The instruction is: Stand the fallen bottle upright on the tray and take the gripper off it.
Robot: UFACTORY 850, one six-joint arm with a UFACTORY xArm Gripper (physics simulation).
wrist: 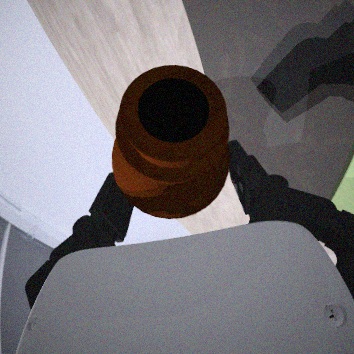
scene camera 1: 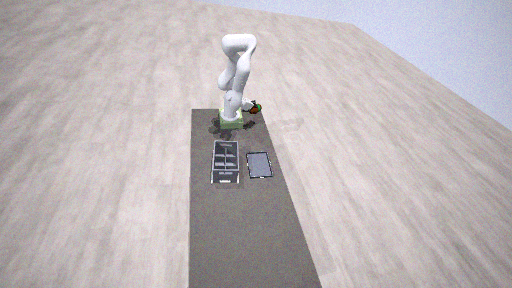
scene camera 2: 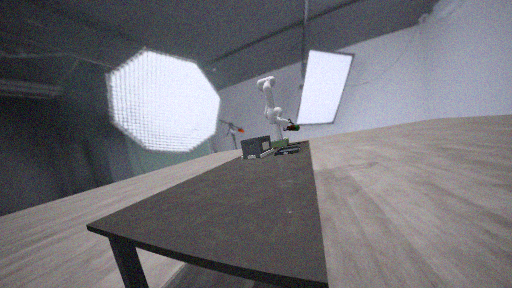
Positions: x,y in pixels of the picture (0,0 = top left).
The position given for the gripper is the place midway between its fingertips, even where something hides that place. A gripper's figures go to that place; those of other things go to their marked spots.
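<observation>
The gripper [wrist: 174,172] is 12 cm from the lens, and there's a brown bottle [wrist: 170,159] that's 4 cm from the lens.
</observation>
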